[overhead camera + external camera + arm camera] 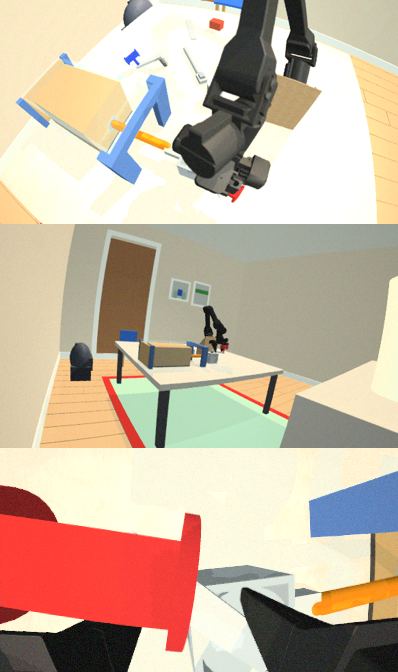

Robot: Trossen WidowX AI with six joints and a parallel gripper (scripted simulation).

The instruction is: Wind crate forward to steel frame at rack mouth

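The winch handle is 1 cm behind my gripper tip and 1 cm above it. Round my gripper tip: grey winch: 7 cm below, 5 cm to the right, 2 cm ahead; then blue steel frame: 20 cm ahead, 6 cm to the right, 1 cm above; then red spool-shaped grip: 4 cm above, 3 cm to the left, 3 cm behind.
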